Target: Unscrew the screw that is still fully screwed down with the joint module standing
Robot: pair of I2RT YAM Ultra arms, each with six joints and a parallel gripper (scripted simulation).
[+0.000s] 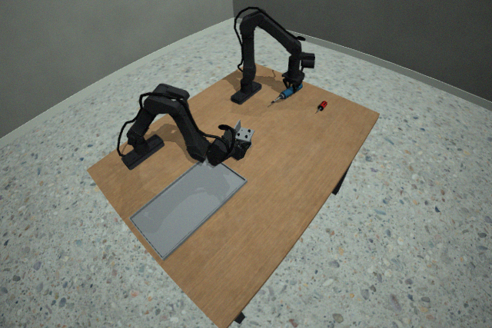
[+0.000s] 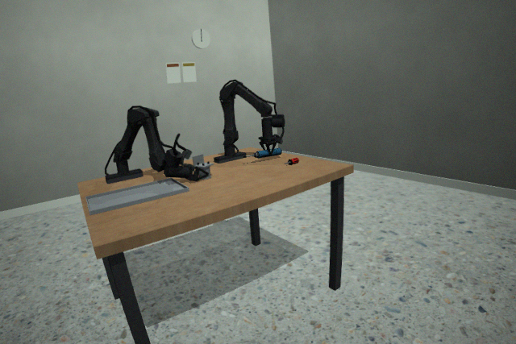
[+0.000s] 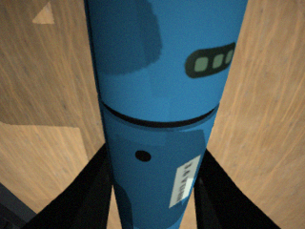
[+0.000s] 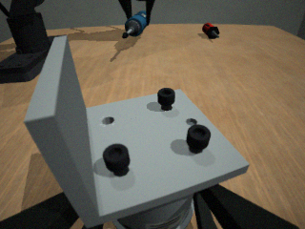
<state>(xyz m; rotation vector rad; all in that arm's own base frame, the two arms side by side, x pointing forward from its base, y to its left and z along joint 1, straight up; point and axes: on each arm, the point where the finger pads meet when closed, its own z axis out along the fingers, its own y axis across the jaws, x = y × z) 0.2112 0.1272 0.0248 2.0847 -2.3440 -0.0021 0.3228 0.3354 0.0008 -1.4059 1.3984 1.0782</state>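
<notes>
The joint module lies 10 mm above my right hand. Also, from my right hand: grey L-shaped bracket (50 mm above); then flat grey tray (350 mm to the right, 70 mm ahead, 20 mm below); then screw (270 mm to the left, 90 mm behind, 20 mm above).
</notes>
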